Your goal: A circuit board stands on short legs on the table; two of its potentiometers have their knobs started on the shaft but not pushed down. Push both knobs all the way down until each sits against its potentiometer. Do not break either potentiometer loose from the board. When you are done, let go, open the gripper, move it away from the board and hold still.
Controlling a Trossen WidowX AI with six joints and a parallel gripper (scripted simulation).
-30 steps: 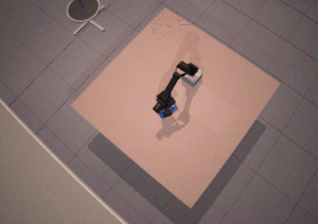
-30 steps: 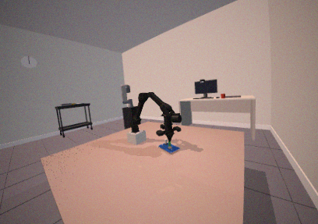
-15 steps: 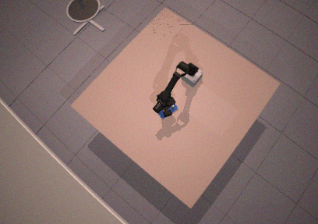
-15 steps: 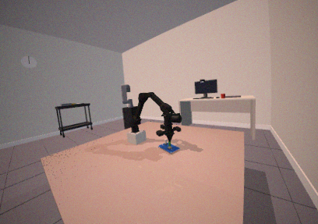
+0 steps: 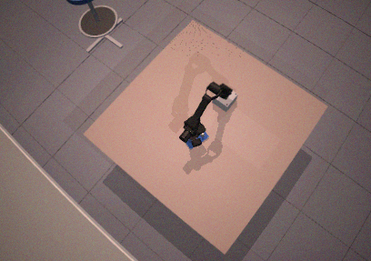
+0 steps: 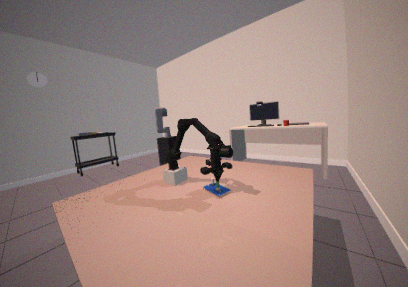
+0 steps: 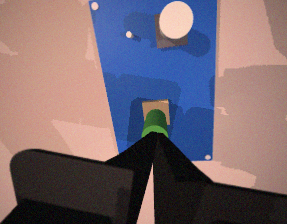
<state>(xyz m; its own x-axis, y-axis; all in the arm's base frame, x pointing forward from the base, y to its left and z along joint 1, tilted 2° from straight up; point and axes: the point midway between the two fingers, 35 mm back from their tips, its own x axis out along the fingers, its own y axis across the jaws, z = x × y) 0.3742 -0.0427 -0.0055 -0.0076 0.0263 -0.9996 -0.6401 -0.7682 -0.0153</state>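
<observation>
The green knob lies 1 cm below my gripper tip. Also, from my gripper tip: pale grey knob: 6 cm behind, 4 cm to the left, 2 cm below.
</observation>
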